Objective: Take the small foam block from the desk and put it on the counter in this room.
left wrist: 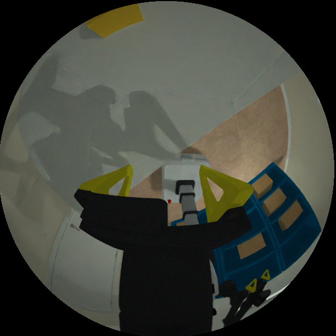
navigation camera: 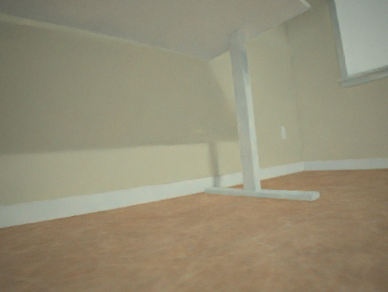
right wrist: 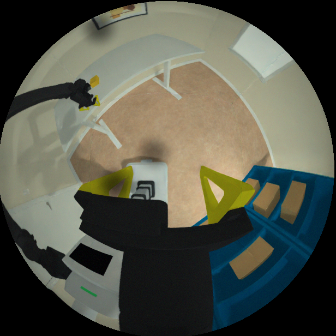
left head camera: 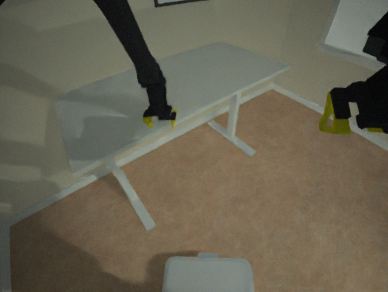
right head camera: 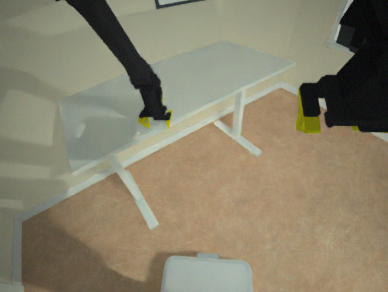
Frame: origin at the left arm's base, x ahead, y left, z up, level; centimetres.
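Where they show: left gripper, fingertip midpoint: (left head camera: 162, 127) (right head camera: 159, 127); right gripper, fingertip midpoint: (left head camera: 344, 127) (right head camera: 325, 126).
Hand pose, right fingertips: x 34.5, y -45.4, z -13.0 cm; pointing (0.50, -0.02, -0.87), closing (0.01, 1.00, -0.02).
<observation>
After its pixels a point has its place.
The yellow foam block (left wrist: 116, 21) (right wrist: 95, 81) lies on the pale grey desk (left head camera: 225, 65) @(x 141.0, y -34.3, z -46.0 cm) (right head camera: 230, 65) @(x 139.3, y -36.6, z -46.0 cm) (left wrist: 200, 60) (right wrist: 150, 48) (navigation camera: 150, 25) @(x 148.0, y -2.5, z -48.5 cm). The block is hidden behind my left arm in both head views. My left gripper (left head camera: 160, 125) @(x 71.4, y -0.3, z -45.7 cm) (right head camera: 157, 125) @(x 71.4, y -0.3, z -45.7 cm) (left wrist: 165, 168) (right wrist: 94, 106) is open and empty, over the desk's front part. The block is apart from its fingers, near the top edge of the left wrist view. My right gripper (left head camera: 356, 130) @(x 34.5, y -45.4, z -13.0 cm) (right head camera: 332, 130) @(x 34.5, y -45.4, z -13.0 cm) (right wrist: 166, 169) (left wrist: 261, 273) is open and empty, off to the right of the desk. No counter can be made out.
A blue rack (left wrist: 306, 225) (right wrist: 292, 243) with several brown boxes stands at lower right in the wrist views. The desk leg (left head camera: 232, 115) @(x 161.1, y -47.8, z -107.0 cm) (navigation camera: 245, 115) @(x 160.4, y -48.3, z -97.8 cm) stands on a floor foot. A window (right wrist: 262, 50) is at right. A pale door (left wrist: 82, 260) (right wrist: 37, 215) is at lower left.
</observation>
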